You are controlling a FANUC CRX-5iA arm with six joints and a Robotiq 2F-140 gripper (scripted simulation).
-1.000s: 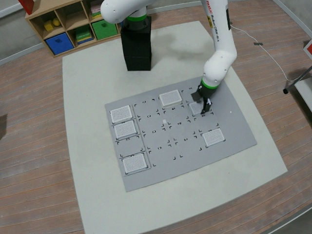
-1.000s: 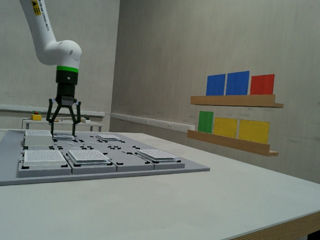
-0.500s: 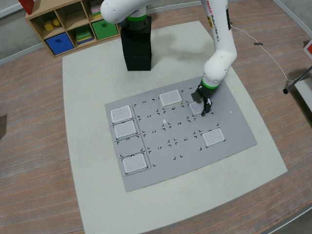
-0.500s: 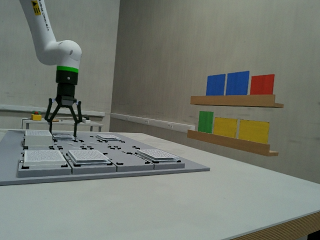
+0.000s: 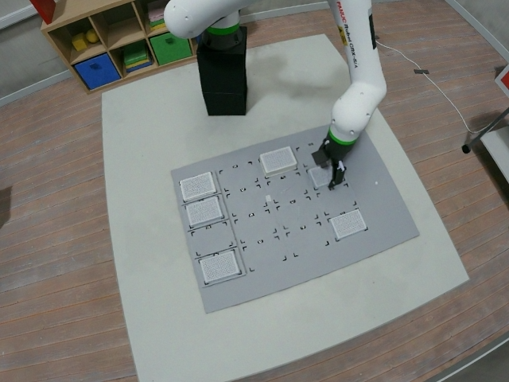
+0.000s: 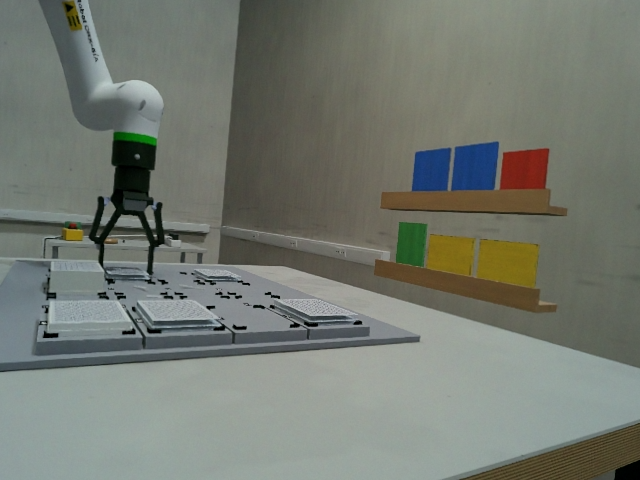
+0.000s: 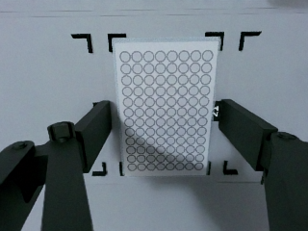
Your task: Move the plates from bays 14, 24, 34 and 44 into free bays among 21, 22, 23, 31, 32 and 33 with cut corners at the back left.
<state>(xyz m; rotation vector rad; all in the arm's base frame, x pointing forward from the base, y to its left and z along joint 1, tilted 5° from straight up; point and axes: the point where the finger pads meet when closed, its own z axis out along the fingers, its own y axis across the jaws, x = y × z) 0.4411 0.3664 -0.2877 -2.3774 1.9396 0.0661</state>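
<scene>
My hand is 18 cm to the left of the sealed deep-well block, 7 cm past it and 1 cm above it. Also, from my hand: sealed plate: 21 cm ahead, 4 cm to the left, 2 cm below.
</scene>
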